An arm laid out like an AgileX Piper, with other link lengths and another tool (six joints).
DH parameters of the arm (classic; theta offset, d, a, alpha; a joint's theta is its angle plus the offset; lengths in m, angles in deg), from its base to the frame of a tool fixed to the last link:
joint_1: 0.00 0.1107 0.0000 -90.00
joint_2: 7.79 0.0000 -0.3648 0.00
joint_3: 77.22 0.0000 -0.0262 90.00
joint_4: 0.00 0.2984 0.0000 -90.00
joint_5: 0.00 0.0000 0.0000 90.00
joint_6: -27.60 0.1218 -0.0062 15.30
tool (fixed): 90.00 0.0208 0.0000 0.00
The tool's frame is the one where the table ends.
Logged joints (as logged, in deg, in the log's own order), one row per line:
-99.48 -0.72 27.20 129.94 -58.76 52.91
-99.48 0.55 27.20 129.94 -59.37 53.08
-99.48 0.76 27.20 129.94 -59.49 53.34
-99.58 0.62 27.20 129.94 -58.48 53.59
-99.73 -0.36 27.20 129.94 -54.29 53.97
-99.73 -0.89 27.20 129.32 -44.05 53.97
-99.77 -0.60 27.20 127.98 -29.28 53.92
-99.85 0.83 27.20 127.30 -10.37 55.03
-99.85 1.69 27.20 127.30 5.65 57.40
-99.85 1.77 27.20 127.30 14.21 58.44
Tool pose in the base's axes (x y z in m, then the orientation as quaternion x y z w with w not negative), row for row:
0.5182 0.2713 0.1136 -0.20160 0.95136 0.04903 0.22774
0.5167 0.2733 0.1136 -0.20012 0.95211 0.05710 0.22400
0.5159 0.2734 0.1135 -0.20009 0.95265 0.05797 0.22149
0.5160 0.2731 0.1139 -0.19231 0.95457 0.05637 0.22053
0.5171 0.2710 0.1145 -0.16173 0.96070 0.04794 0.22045
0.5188 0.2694 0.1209 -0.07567 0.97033 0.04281 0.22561
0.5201 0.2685 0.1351 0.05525 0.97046 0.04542 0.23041
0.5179 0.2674 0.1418 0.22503 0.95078 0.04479 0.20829
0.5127 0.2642 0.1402 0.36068 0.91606 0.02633 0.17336
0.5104 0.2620 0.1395 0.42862 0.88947 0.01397 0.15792
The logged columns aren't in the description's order. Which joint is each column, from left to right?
Columns, left to right: joint_3, joint_4, joint_1, joint_2, joint_6, joint_5.
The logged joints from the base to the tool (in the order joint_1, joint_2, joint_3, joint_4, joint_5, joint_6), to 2 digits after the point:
27.20 129.94 -99.48 -0.72 52.91 -58.76
27.20 129.94 -99.48 0.55 53.08 -59.37
27.20 129.94 -99.48 0.76 53.34 -59.49
27.20 129.94 -99.58 0.62 53.59 -58.48
27.20 129.94 -99.73 -0.36 53.97 -54.29
27.20 129.32 -99.73 -0.89 53.97 -44.05
27.20 127.98 -99.77 -0.60 53.92 -29.28
27.20 127.30 -99.85 0.83 55.03 -10.37
27.20 127.30 -99.85 1.69 57.40 5.65
27.20 127.30 -99.85 1.77 58.44 14.21

